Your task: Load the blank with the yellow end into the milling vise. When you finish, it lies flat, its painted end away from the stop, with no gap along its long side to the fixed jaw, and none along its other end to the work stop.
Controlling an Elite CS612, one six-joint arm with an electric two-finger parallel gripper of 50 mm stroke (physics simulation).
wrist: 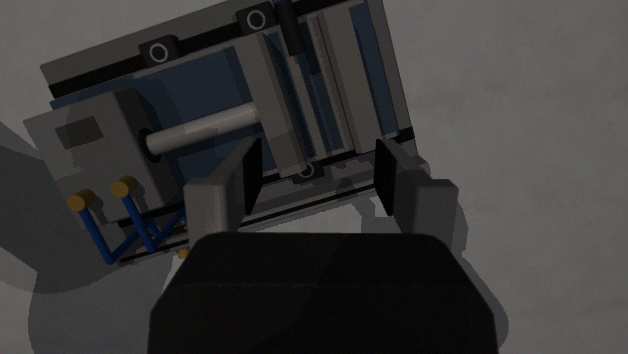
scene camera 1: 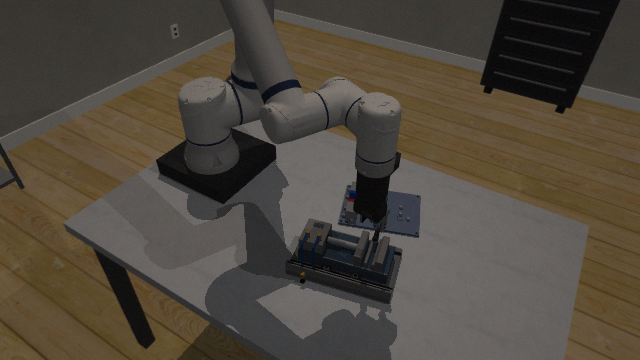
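The blank with the yellow end does not show in either view. The milling vise stands on the table, its jaws apart. The moving jaw is joined to the pale rod; the fixed jaw is at the other side. Thin rails run between them, and I see no blank there. A dark work stop reaches over the gap at one end. My gripper is open and empty, above the vise in the wrist view, and it hides part of the blank board in the scene view.
A blue-grey board lies behind the vise, with blue and red ends of blanks at its left part and a bit of green below my gripper. Blue hoses with brass fittings rise at the vise's drive block.
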